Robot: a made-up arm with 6 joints.
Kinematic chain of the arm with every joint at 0, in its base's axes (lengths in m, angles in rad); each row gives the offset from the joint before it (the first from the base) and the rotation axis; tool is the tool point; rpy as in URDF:
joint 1: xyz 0 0 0.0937 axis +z
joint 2: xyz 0 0 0 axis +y
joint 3: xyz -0.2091 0 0.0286 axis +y
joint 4: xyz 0.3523 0 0.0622 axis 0.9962 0 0.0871
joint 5: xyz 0 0 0 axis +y
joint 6: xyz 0.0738 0 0.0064 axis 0.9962 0 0.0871
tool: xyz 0 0 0 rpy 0 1.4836 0
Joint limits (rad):
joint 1: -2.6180..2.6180
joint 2: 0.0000..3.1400
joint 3: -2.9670..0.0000
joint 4: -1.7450..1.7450
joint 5: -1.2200..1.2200
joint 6: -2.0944..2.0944
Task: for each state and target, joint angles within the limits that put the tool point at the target. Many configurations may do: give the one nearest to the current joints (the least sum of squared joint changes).
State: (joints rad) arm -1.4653 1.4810 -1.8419 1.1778 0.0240 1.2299
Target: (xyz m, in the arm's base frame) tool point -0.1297 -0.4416 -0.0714
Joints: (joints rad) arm -1.8562 2.2705 -1.3205 1.1780 -0.0023 1.2299
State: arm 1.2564 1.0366 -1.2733 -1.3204 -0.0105 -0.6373
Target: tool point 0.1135 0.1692 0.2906
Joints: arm 1.0796 0.1485 -0.3308 -1.2606 0.2909 -0.6373
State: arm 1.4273 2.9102 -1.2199 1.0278 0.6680 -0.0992
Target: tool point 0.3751 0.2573 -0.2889
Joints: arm 0.5905 3.1400 -2.0222 1.0499 0.0755 -0.0992
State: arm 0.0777 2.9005 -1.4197 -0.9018 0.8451 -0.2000
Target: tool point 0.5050 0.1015 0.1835
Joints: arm 0.2907 2.0468 -1.7627 -0.9220 0.9349 -0.2000
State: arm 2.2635 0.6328 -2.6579 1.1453 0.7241 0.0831
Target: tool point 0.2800 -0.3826 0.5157
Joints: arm 2.2659 0.5445 -2.8027 1.1719 0.4545 0.0831
